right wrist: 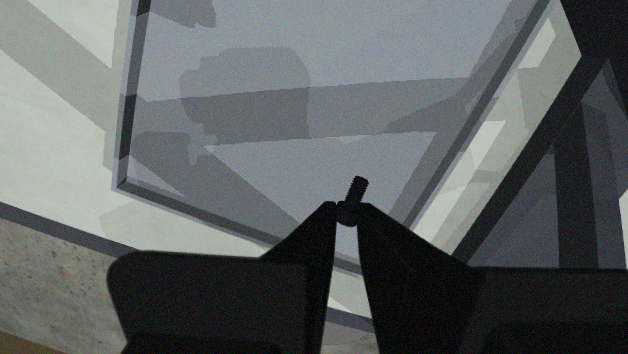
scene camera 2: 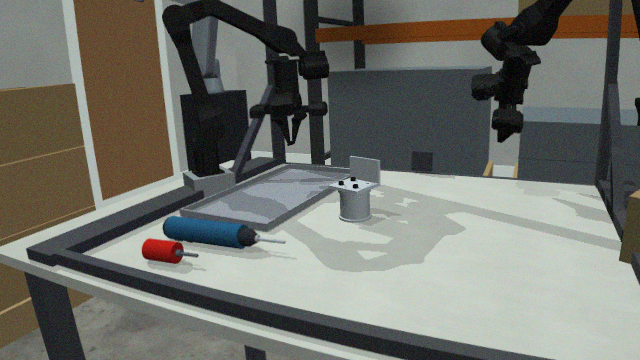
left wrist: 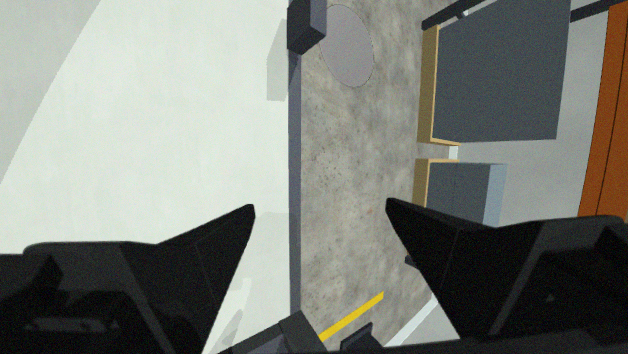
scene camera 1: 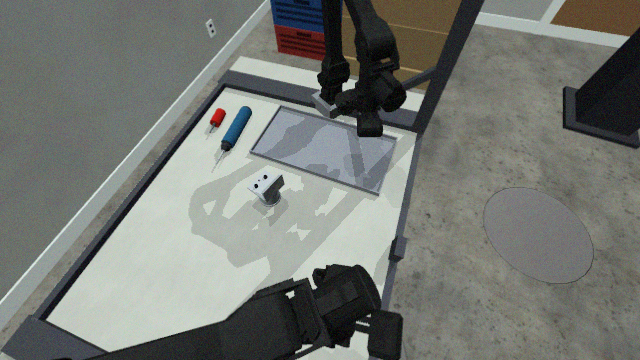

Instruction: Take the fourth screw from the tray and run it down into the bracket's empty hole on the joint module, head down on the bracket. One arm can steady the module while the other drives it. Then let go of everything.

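Frame: origin at the left arm's base, x back, y right, z up, level; centimetres.
Seen in the pictures: left gripper, fingertip midpoint: (left wrist: 320, 207) (scene camera 1: 365, 325); right gripper, fingertip midpoint: (right wrist: 346, 212) (scene camera 2: 291, 143); right arm's base, origin of the base link: (scene camera 2: 207, 172) (scene camera 1: 332, 96).
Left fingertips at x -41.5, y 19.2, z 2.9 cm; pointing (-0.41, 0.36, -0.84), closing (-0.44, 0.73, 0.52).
A point is followed by its place in that frame.
The black screw (right wrist: 356, 191) @[z -0.3, x -78.5, y -15.3 cm] is pinched by its head between the right fingertips, its threaded shank pointing away from them. My right gripper (right wrist: 346, 212) @[z -0.6, x -79.1, y -14.3 cm] (scene camera 2: 291, 143) @[z -0.6, x -79.1, y -14.3 cm] is shut on it and hangs above the grey tray (scene camera 1: 315, 173) @[z -8.9, x -61.8, y -17.1 cm] (scene camera 2: 225, 220) (right wrist: 200, 218) @[z -8.6, x -76.3, y -2.9 cm]. The joint module (scene camera 1: 271, 199) @[z -6.8, x -46.5, y -18.1 cm] (scene camera 2: 355, 205) @[z -6.8, x -45.1, y -22.5 cm] stands upright on the table. Its light bracket (scene camera 1: 258, 184) @[z -3.5, x -46.1, y -22.3 cm] (scene camera 2: 365, 168) @[z -1.0, x -47.4, y -17.8 cm] has a flat top plate and an upright plate; three black screw heads show on top in scene camera 2. The empty hole is hard to make out. My left gripper (left wrist: 320, 207) @[z 2.9, x -41.5, y 19.2 cm] is open and empty, high over the table's edge.
A blue screwdriver (scene camera 1: 237, 127) @[z -6.4, x -54.3, y -46.2 cm] (scene camera 2: 207, 231) @[z -7.1, x -52.4, y -48.6 cm] and a short red driver (scene camera 1: 218, 117) @[z -7.0, x -52.3, y -55.0 cm] (scene camera 2: 162, 250) @[z -7.5, x -50.7, y -56.9 cm] lie on the table beside the tray. A dark frame rail (scene camera 1: 135, 197) @[z -8.7, x -18.8, y -46.2 cm] (scene camera 2: 250, 306) @[z -8.1, x -28.2, y -53.3 cm] borders the table (scene camera 1: 145, 260) @[z -10.1, x -12.9, y -28.0 cm] (scene camera 2: 475, 295) @[z -10.1, x -14.3, y -28.6 cm].
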